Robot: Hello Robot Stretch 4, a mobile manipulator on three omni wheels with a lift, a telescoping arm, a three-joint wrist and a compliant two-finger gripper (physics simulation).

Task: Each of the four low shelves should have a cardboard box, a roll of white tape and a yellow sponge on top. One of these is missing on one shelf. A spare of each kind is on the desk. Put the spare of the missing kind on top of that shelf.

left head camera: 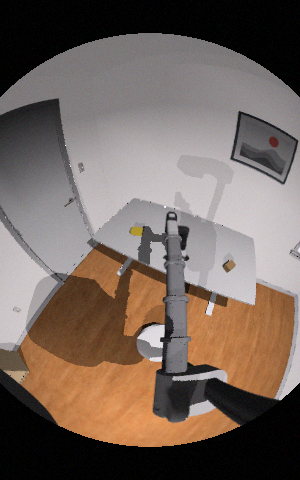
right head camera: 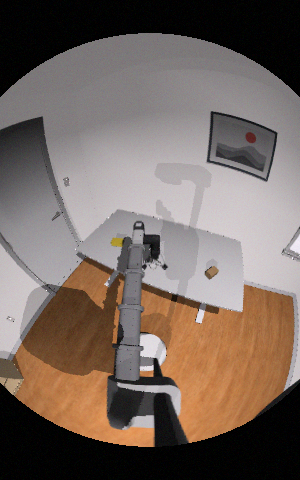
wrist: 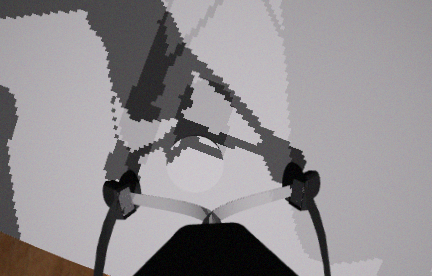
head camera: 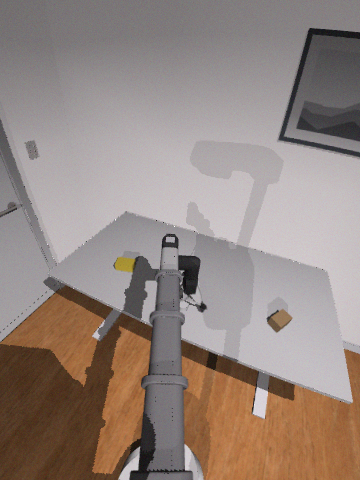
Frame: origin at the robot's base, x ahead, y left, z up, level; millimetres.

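Seen in the pictures: gripper, fingertip midpoint: (right head camera: pixel 154 268) (wrist: pixel 211 182) (head camera: pixel 186 309); robot's base, link origin: (left head camera: pixel 156 341) (right head camera: pixel 145 350).
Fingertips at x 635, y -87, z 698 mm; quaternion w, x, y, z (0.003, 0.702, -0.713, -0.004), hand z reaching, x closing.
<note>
Offsets run from my fingertips to a thing's top centre. "spot": to the spot under its first point. Level surfaces: height alone.
My gripper (right head camera: pixel 155 266) (wrist: pixel 211 182) is open above the desk @(5 mm down) (head camera: pixel 300 295) (left head camera: pixel 242 252) (right head camera: pixel 227 250), with its fingertips wide apart. In the wrist view, a round white disc, the roll of white tape @(13 mm left, 21 mm ahead, 19 mm up) (wrist: pixel 195 170), lies on the desk below and between the fingertips, a little ahead of them. The arm hides part of the gripper in the head view. The yellow sponge @(335 mm left, 268 mm ahead, 40 mm up) (head camera: pixel 125 264) (left head camera: pixel 136 231) (right head camera: pixel 117 242) lies on the left part of the desk. The cardboard box @(437 mm right, 70 mm back, 45 mm up) (head camera: pixel 280 320) (left head camera: pixel 229 266) (right head camera: pixel 212 272) stands on the right part.
A wall with a framed picture (left head camera: pixel 265 147) (right head camera: pixel 242 145) rises behind the desk. A grey door @(spot: 1249 mm left, 371 mm ahead, 627 mm up) (left head camera: pixel 40 175) (right head camera: pixel 25 185) is at the left. Part of a tan, box-like piece (left head camera: pixel 14 367) (right head camera: pixel 10 377) shows at the lower left; I cannot tell if it is a shelf.
</note>
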